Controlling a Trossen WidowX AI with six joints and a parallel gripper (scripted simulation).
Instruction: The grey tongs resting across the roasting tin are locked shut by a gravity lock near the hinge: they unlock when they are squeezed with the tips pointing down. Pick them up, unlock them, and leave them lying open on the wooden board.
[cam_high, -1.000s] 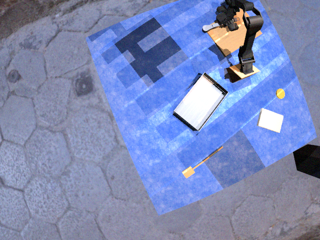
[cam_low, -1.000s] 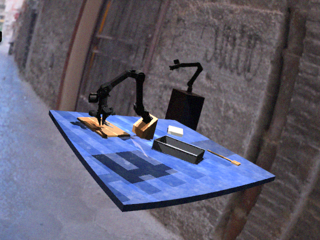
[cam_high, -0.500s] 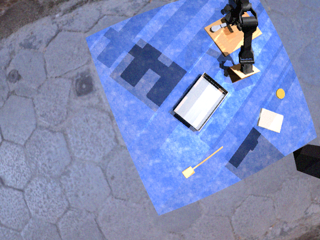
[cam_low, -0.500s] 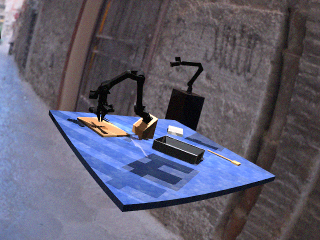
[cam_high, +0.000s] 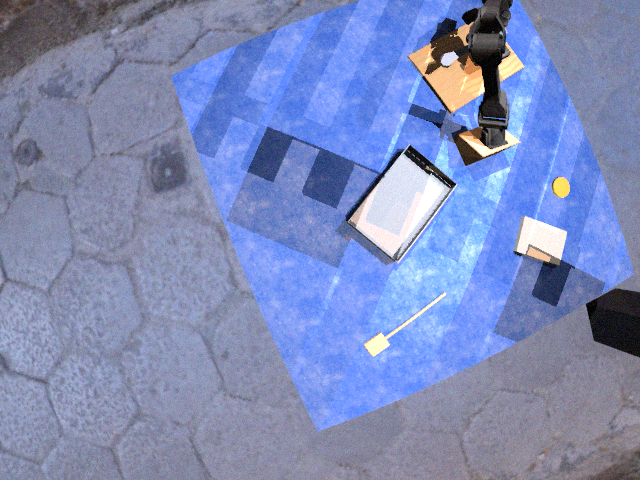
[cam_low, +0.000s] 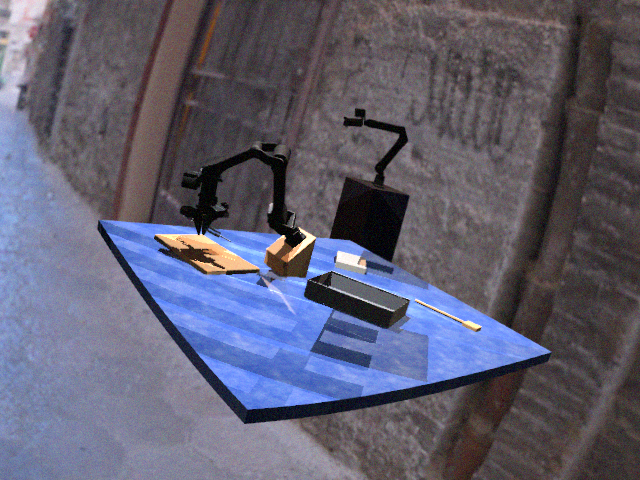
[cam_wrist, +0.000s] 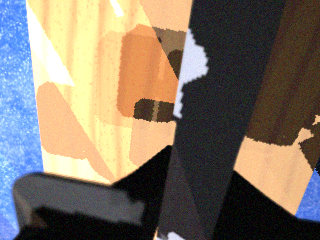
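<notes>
Right now my gripper tip is 60 mm above the wooden board, 20 mm to the right of it and 20 mm short of it. Also, from my gripper tip: white block (680 mm to the left, 50 mm below, 10 mm ahead); roasting tin (430 mm ahead, 400 mm to the left, 40 mm below).
</notes>
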